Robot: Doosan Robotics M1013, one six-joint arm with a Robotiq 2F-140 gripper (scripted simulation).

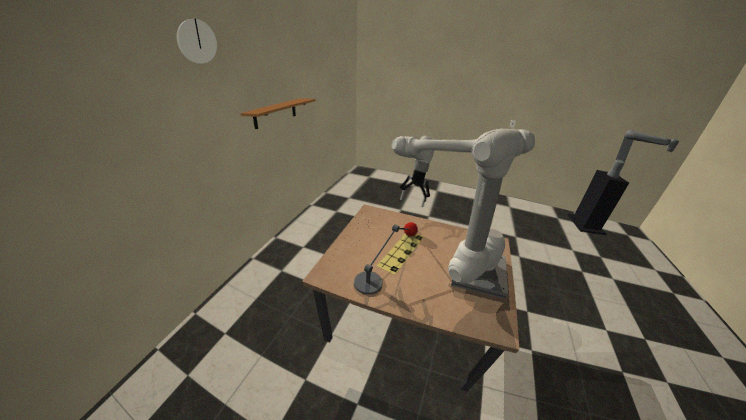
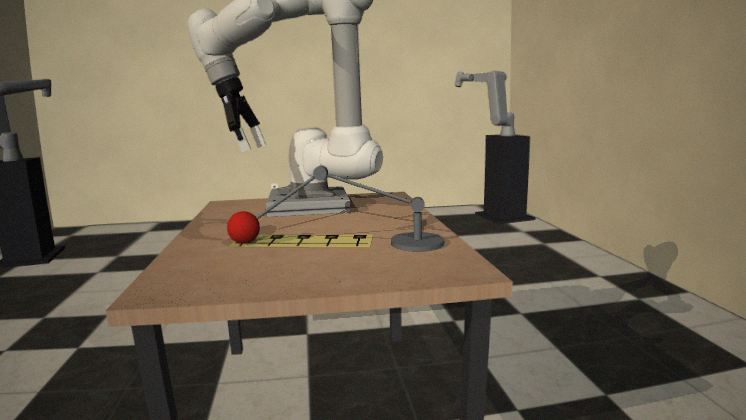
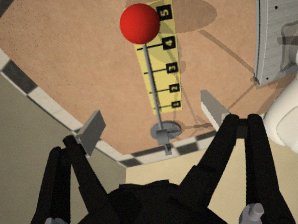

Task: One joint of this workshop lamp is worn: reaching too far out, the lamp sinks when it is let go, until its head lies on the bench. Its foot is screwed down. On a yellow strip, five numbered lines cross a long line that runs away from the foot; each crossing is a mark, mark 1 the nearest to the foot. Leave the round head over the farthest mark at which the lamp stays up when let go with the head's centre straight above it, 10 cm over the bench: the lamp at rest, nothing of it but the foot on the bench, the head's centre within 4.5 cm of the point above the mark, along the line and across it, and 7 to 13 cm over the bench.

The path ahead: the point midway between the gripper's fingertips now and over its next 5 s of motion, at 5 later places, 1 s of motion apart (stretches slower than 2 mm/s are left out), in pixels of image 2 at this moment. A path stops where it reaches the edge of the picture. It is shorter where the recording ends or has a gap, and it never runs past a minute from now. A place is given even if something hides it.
My gripper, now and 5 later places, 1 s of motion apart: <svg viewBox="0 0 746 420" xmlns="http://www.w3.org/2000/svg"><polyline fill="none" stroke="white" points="254,148 262,127 300,126 336,124 335,124 342,148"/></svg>
